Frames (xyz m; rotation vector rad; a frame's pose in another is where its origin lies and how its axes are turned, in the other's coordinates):
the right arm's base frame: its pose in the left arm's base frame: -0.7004 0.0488 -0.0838 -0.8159 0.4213 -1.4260
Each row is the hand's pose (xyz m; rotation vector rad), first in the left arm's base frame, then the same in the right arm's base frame.
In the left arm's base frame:
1: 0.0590 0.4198 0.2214 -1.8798 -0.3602 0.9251
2: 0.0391 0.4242 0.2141 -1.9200 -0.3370 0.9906
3: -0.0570 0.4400 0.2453 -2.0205 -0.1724 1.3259
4: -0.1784 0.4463 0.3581 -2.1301 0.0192 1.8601
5: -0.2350 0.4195 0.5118 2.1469 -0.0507 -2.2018
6: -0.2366 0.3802 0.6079 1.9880 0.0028 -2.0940
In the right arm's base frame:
1: -0.1929 0.2934 0.8271 -0.8177 -2.1230 0.9423
2: -0.2014 0.2844 0.8094 -0.8963 -2.1517 0.9560
3: -0.2232 0.1941 0.7667 -1.2524 -2.2243 1.1060
4: -0.2222 0.0285 0.7587 1.7225 2.2356 -1.2036
5: -0.1719 -0.1191 0.8155 1.7082 1.8853 -0.9093
6: -0.1140 -0.1865 0.8693 1.6820 1.7789 -0.7154

